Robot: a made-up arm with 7 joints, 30 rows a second.
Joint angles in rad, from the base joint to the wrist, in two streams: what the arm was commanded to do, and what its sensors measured. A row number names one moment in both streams.
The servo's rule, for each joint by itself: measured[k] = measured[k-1] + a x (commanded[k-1-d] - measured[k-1]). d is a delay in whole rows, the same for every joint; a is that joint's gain. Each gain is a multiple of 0.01, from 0.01 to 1. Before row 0 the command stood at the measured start. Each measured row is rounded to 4 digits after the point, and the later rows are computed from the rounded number. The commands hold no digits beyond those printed.
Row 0, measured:
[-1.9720 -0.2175 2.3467 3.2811 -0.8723 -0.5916 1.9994]
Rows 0 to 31, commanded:
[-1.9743 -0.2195 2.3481 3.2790 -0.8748 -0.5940 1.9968]
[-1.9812 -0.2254 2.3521 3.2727 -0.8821 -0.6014 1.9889]
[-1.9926 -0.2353 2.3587 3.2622 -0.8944 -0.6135 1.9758]
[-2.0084 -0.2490 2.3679 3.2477 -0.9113 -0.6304 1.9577]
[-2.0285 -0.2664 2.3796 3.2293 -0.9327 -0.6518 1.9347]
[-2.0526 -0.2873 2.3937 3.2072 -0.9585 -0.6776 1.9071]
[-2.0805 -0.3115 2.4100 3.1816 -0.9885 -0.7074 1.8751]
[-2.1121 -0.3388 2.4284 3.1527 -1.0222 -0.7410 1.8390]
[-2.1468 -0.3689 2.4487 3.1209 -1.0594 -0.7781 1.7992]
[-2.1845 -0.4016 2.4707 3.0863 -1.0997 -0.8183 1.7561]
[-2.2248 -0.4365 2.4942 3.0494 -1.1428 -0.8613 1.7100]
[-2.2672 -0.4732 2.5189 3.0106 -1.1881 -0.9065 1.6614]
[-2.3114 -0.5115 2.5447 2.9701 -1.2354 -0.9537 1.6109]
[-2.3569 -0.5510 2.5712 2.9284 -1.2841 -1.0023 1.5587]
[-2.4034 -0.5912 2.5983 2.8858 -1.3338 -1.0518 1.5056]
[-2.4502 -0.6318 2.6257 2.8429 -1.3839 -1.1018 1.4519]
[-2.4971 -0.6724 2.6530 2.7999 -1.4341 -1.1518 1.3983]
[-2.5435 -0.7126 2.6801 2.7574 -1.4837 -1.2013 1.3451]
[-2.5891 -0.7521 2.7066 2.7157 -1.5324 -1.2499 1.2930]
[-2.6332 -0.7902 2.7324 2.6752 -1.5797 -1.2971 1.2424]
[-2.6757 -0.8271 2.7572 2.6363 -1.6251 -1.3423 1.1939]
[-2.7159 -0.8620 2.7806 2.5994 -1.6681 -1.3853 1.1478]
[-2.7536 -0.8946 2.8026 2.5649 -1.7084 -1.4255 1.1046]
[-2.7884 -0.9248 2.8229 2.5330 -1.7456 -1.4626 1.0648]
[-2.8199 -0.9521 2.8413 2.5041 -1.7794 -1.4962 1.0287]
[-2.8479 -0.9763 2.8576 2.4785 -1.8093 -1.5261 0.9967]
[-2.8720 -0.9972 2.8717 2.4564 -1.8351 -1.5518 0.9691]
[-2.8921 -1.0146 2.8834 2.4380 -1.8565 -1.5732 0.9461]
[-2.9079 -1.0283 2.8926 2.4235 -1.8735 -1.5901 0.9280]
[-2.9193 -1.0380 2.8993 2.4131 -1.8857 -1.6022 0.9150]
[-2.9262 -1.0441 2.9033 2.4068 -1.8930 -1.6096 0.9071]
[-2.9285 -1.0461 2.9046 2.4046 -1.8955 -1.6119 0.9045]
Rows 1 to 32, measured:
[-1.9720 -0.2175 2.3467 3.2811 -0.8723 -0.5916 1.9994]
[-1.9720 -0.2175 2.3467 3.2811 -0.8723 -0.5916 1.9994]
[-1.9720 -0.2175 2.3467 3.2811 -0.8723 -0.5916 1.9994]
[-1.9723 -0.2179 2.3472 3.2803 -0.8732 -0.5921 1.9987]
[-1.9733 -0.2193 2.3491 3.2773 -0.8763 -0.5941 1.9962]
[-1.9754 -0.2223 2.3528 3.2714 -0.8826 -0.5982 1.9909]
[-1.9790 -0.2274 2.3587 3.2622 -0.8926 -0.6050 1.9823]
[-1.9844 -0.2348 2.3669 3.2494 -0.9066 -0.6148 1.9699]
[-1.9919 -0.2448 2.3774 3.2329 -0.9248 -0.6280 1.9536]
[-2.0016 -0.2575 2.3901 3.2129 -0.9471 -0.6447 1.9332]
[-2.0138 -0.2729 2.4050 3.1894 -0.9734 -0.6649 1.9087]
[-2.0284 -0.2911 2.4220 3.1627 -1.0035 -0.6887 1.8802]
[-2.0456 -0.3121 2.4410 3.1329 -1.0372 -0.7159 1.8479]
[-2.0653 -0.3357 2.4617 3.1003 -1.0742 -0.7464 1.8120]
[-2.0875 -0.3618 2.4840 3.0653 -1.1141 -0.7800 1.7728]
[-2.1121 -0.3902 2.5077 3.0282 -1.1566 -0.8165 1.7307]
[-2.1390 -0.4208 2.5325 2.9893 -1.2012 -0.8555 1.6860]
[-2.1681 -0.4532 2.5582 2.9489 -1.2476 -0.8967 1.6391]
[-2.1991 -0.4871 2.5845 2.9076 -1.2953 -0.9398 1.5904]
[-2.2319 -0.5223 2.6112 2.8656 -1.3439 -0.9843 1.5405]
[-2.2662 -0.5585 2.6381 2.8234 -1.3928 -1.0299 1.4897]
[-2.3017 -0.5953 2.6648 2.7814 -1.4417 -1.0761 1.4386]
[-2.3382 -0.6323 2.6912 2.7400 -1.4900 -1.1225 1.3876]
[-2.3753 -0.6693 2.7169 2.6996 -1.5373 -1.1687 1.3372]
[-2.4128 -0.7059 2.7417 2.6605 -1.5831 -1.2142 1.2880]
[-2.4503 -0.7418 2.7655 2.6232 -1.6270 -1.2586 1.2403]
[-2.4875 -0.7766 2.7879 2.5880 -1.6685 -1.3014 1.1947]
[-2.5241 -0.8099 2.8087 2.5553 -1.7073 -1.3423 1.1515]
[-2.5597 -0.8415 2.8278 2.5253 -1.7430 -1.3809 1.1113]
[-2.5941 -0.8711 2.8449 2.4984 -1.7752 -1.4168 1.0743]
[-2.6269 -0.8984 2.8599 2.4748 -1.8037 -1.4496 1.0410]
[-2.6578 -0.9231 2.8727 2.4548 -1.8281 -1.4791 1.0116]
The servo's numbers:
d 3
a 0.11 0.19 0.39 0.39 0.35 0.21 0.26

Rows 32 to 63, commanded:
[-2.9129 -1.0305 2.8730 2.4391 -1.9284 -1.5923 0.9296]
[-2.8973 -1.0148 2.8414 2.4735 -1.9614 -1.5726 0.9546]
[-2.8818 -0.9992 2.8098 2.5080 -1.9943 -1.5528 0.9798]
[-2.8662 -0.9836 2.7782 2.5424 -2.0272 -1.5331 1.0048]
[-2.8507 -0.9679 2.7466 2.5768 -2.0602 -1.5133 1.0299]
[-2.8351 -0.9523 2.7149 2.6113 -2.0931 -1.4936 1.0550]
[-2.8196 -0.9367 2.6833 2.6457 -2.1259 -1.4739 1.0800]
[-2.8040 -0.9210 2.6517 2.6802 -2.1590 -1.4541 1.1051]
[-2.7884 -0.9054 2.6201 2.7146 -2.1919 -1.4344 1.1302]
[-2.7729 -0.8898 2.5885 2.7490 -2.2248 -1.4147 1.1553]
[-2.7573 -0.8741 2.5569 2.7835 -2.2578 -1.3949 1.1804]
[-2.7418 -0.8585 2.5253 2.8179 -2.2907 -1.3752 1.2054]
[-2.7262 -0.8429 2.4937 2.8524 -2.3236 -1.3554 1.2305]
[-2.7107 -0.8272 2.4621 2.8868 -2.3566 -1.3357 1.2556]
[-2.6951 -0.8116 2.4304 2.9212 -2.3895 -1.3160 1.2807]
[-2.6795 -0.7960 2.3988 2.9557 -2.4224 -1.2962 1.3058]
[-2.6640 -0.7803 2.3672 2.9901 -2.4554 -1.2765 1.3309]
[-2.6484 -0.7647 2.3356 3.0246 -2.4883 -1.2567 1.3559]
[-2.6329 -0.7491 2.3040 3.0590 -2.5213 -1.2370 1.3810]
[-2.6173 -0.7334 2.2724 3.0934 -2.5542 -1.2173 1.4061]
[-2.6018 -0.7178 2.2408 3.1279 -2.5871 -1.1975 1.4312]
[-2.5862 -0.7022 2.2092 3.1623 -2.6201 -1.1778 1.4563]
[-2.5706 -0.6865 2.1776 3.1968 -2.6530 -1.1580 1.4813]
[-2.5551 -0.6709 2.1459 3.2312 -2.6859 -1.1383 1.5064]
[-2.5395 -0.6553 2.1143 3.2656 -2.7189 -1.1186 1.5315]
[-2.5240 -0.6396 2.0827 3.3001 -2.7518 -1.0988 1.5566]
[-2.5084 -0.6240 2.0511 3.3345 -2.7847 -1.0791 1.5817]
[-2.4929 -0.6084 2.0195 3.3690 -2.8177 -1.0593 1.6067]
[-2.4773 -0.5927 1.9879 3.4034 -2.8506 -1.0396 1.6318]
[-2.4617 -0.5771 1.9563 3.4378 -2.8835 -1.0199 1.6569]
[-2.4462 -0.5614 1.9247 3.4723 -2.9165 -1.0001 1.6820]
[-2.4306 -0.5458 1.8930 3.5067 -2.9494 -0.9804 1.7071]
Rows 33 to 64, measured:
[-2.6866 -0.9449 2.8831 2.4385 -1.8483 -1.5050 0.9865]
[-2.7130 -0.9637 2.8910 2.4261 -1.8639 -1.5270 0.9659]
[-2.7367 -0.9794 2.8963 2.4177 -1.8750 -1.5448 0.9499]
[-2.7561 -0.9891 2.8872 2.4260 -1.8937 -1.5548 0.9446]
[-2.7716 -0.9940 2.8693 2.4445 -1.9174 -1.5585 0.9472]
[-2.7837 -0.9950 2.8461 2.4693 -1.9443 -1.5573 0.9557]
[-2.7928 -0.9928 2.8196 2.4978 -1.9733 -1.5522 0.9685]
[-2.7992 -0.9881 2.7911 2.5286 -2.0037 -1.5440 0.9845]
[-2.8031 -0.9813 2.7614 2.5609 -2.0350 -1.5334 1.0028]
[-2.8049 -0.9728 2.7309 2.5940 -2.0668 -1.5209 1.0229]
[-2.8048 -0.9630 2.7000 2.6276 -2.0991 -1.5069 1.0443]
[-2.8030 -0.9521 2.6688 2.6615 -2.1316 -1.4917 1.0666]
[-2.7997 -0.9403 2.6375 2.6956 -2.1642 -1.4755 1.0897]
[-2.7950 -0.9277 2.6061 2.7299 -2.1970 -1.4586 1.1133]
[-2.7891 -0.9146 2.5746 2.7642 -2.2298 -1.4411 1.1372]
[-2.7822 -0.9010 2.5430 2.7986 -2.2626 -1.4231 1.1615]
[-2.7743 -0.8870 2.5114 2.8330 -2.2955 -1.4047 1.1860]
[-2.7656 -0.8727 2.4798 2.8674 -2.3284 -1.3861 1.2106]
[-2.7561 -0.8581 2.4482 2.9018 -2.3613 -1.3672 1.2354]
[-2.7460 -0.8433 2.4166 2.9362 -2.3942 -1.3482 1.2602]
[-2.7353 -0.8284 2.3850 2.9707 -2.4271 -1.3290 1.2851]
[-2.7240 -0.8133 2.3534 3.0051 -2.4601 -1.3097 1.3100]
[-2.7123 -0.7981 2.3218 3.0395 -2.4930 -1.2903 1.3350]
[-2.7001 -0.7828 2.2902 3.0740 -2.5259 -1.2708 1.3600]
[-2.6876 -0.7675 2.2586 3.1084 -2.5589 -1.2513 1.3850]
[-2.6747 -0.7521 2.2270 3.1429 -2.5918 -1.2317 1.4100]
[-2.6615 -0.7367 2.1954 3.1773 -2.6247 -1.2121 1.4351]
[-2.6481 -0.7212 2.1638 3.2117 -2.6577 -1.1925 1.4602]
[-2.6344 -0.7057 2.1322 3.2462 -2.6906 -1.1728 1.4853]
[-2.6205 -0.6902 2.1006 3.2806 -2.7235 -1.1531 1.5104]
[-2.6065 -0.6747 2.0690 3.3151 -2.7565 -1.1334 1.5354]
[-2.5923 -0.6591 2.0374 3.3495 -2.7894 -1.1137 1.5605]

